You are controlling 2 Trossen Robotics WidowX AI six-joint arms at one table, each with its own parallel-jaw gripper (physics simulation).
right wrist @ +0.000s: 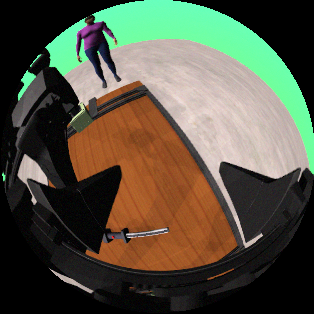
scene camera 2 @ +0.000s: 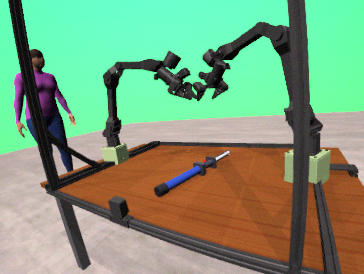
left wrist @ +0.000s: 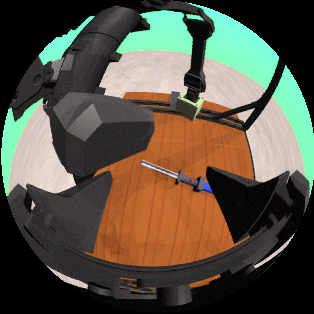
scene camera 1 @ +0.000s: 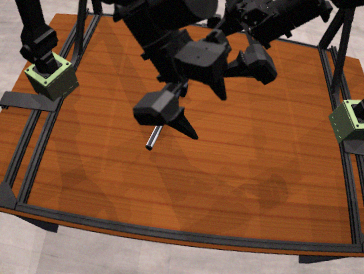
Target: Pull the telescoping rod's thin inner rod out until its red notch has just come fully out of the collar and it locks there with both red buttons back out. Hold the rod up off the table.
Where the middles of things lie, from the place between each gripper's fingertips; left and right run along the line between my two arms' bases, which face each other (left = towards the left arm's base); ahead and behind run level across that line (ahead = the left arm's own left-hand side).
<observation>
I see my right gripper 26 cm past the telescoping rod point(scene camera 2: 199, 168), 6 cm to the left of it and 25 cm above it.
The telescoping rod is 130 mm behind my left hand, 50 mm to the right of it and 270 mm below it.
</observation>
